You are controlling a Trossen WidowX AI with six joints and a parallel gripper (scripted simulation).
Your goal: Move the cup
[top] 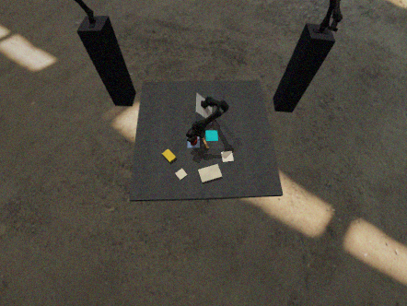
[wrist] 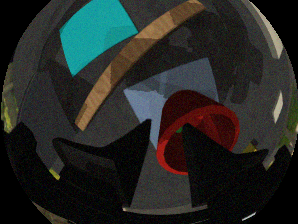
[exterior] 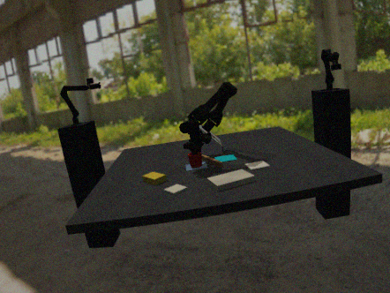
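The pale blue-grey pad lies 2 cm ahead of my gripper tip, 1 cm to the right of it and 5 cm below it. From my gripper tip the other things lie so: cyan pad 6 cm behind, 15 cm to the left, 5 cm below; red cup 3 cm ahead, 1 cm to the right, 1 cm below; thin wooden stick 2 cm behind, 7 cm to the left, 4 cm below.
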